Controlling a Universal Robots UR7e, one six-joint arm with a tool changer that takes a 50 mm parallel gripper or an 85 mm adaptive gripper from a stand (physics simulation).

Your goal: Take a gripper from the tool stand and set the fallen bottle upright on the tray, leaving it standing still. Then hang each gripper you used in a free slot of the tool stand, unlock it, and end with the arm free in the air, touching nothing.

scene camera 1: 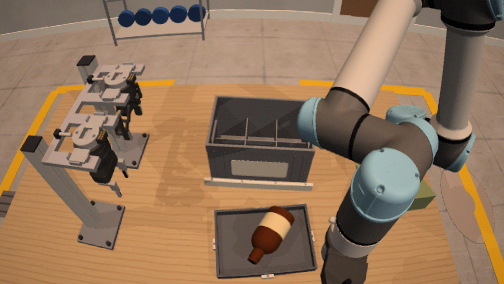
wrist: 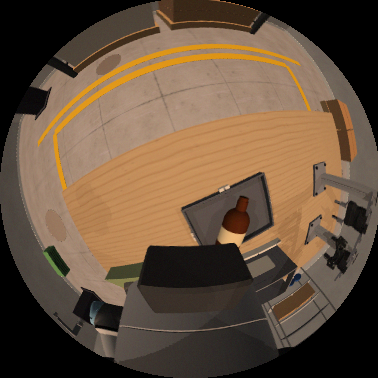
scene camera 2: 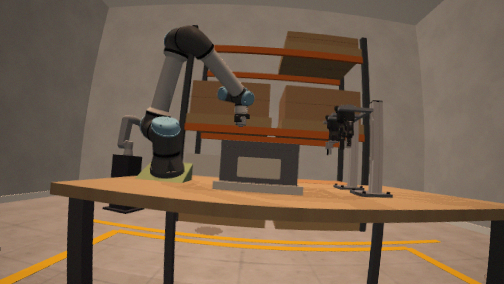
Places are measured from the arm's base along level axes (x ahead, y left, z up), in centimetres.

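Where they show: hand, tool point: [scene camera 2: 240, 125]; arm's base, link origin: [scene camera 2: 167, 170].
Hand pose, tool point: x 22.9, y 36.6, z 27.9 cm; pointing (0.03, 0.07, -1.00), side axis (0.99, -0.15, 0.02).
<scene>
Each offset is from my tool point to the top centre of the thing.
The brown bottle @[dx +12.3, dy -12.7, dz -23.9 cm] [scene camera 1: 272, 232] [wrist: 236, 220] with a cream label lies on its side in the grey tray [scene camera 1: 230, 265] [wrist: 197, 216]. Its neck points toward the tray's front left in scene camera 1. The arm's wrist end [scene camera 2: 241, 119] carries no gripper and is in the air. Two black grippers hang in the tool stand [scene camera 1: 65, 175] [scene camera 2: 376, 150] [wrist: 319, 179], away from the bottle: the front gripper [scene camera 1: 122, 183] [wrist: 336, 209] and the back gripper [scene camera 1: 133, 123] [wrist: 327, 251]. Both have their fingers apart, with nothing between them.
A grey divided bin @[dx +18.5, dy -39.5, dz -14.3 cm] [scene camera 1: 260, 162] [scene camera 2: 260, 145] stands behind the tray, with a pale strip [scene camera 1: 258, 184] [scene camera 2: 257, 188] along its front. The arm's base stands on a green block [scene camera 1: 422, 196] [scene camera 2: 184, 172]. A tall shelf rack [scene camera 2: 364, 75] stands behind the table.
</scene>
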